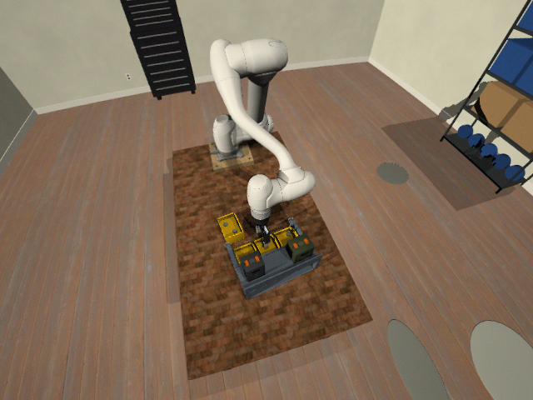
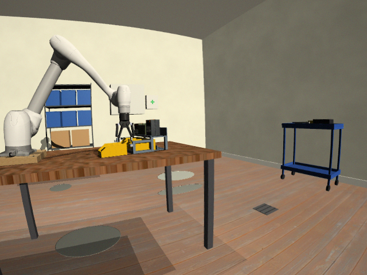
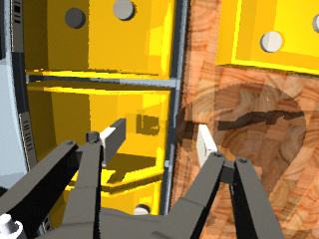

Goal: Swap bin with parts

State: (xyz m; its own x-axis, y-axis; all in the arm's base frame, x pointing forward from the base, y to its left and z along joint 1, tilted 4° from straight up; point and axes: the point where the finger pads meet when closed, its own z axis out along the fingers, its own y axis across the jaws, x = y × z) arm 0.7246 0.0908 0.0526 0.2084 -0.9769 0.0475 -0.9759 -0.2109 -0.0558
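Right now my hand is 10 mm past the shelf lip and 50 mm above it. Also, from my hand: dark box (190 mm ahead, 80 mm to the right, 100 mm above); then board (180 mm ahead, 40 mm to the left, 40 mm above); then green box (150 mm ahead, 150 mm to the left, 90 mm above).
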